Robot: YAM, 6 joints.
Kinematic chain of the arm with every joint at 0, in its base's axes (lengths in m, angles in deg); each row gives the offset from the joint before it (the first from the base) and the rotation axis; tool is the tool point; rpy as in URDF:
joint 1: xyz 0 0 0.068 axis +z
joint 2: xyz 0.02 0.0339 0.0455 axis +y
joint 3: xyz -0.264 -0.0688 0 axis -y
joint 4: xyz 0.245 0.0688 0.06 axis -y
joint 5: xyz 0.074 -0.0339 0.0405 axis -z
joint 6: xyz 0.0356 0 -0.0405 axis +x
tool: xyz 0 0 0 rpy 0 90 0
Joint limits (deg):
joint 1: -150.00..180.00
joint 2: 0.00..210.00
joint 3: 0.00..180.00
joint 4: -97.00..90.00
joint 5: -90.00..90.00
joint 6: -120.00..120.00
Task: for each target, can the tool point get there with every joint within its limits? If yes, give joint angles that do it. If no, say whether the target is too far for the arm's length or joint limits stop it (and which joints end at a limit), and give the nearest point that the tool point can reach.
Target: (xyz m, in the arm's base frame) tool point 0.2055 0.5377 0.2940
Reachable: yes | joints 71.34 150.47 132.36 61.33 39.48 -74.22
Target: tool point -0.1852 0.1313 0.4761
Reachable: yes | joints 147.01 65.11 60.34 55.37 15.17 -33.79
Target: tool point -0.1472 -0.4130 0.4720
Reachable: yes | joints -113.77 111.85 122.72 -5.53 -63.07 46.94
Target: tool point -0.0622 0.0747 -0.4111
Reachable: no: joint limits stop it (at a limit: joint 2) | nearest point -0.0758 0.0910 -0.3561 | short by 0.059 m
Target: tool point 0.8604 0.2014 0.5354
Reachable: no: too far | nearest point 0.5670 0.1327 0.3882 | short by 0.335 m
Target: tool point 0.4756 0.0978 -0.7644
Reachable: no: too far | nearest point 0.3508 0.0721 -0.3634 | short by 0.421 m
